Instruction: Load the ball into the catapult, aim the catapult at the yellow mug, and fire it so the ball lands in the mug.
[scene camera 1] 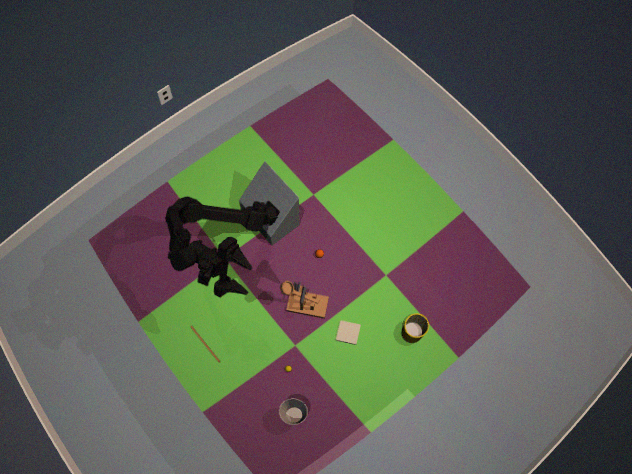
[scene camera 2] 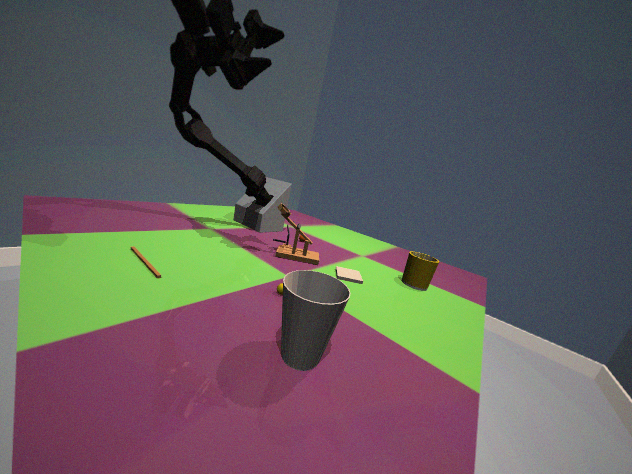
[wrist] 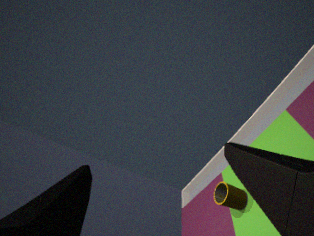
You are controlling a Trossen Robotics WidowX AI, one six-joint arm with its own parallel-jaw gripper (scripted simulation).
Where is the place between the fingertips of my gripper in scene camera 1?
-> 249,281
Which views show the wooden catapult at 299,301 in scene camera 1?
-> Scene camera 1 and scene camera 2 only.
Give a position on a yellow mug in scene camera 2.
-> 419,270
